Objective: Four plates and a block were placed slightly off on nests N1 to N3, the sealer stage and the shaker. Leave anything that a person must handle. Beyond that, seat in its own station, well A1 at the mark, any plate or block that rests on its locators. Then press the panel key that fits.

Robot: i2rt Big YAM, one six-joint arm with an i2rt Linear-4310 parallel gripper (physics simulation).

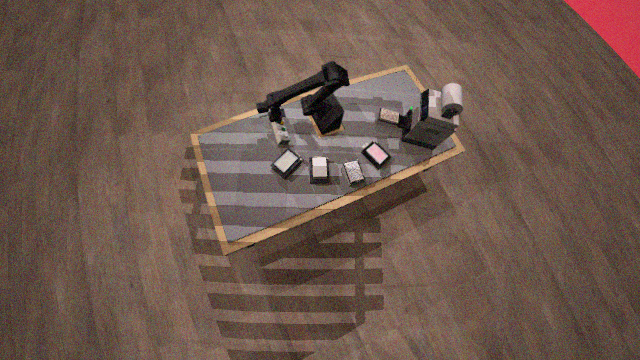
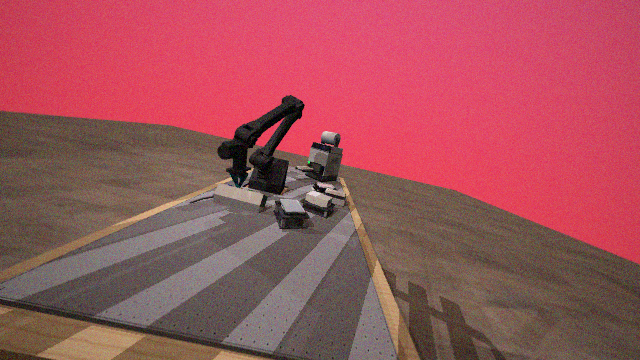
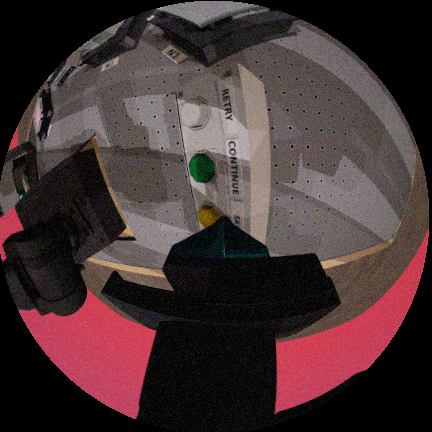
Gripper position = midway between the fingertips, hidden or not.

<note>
My gripper [image 3: 224, 221] is shut and touches a button box [image 3: 235, 134].
</note>
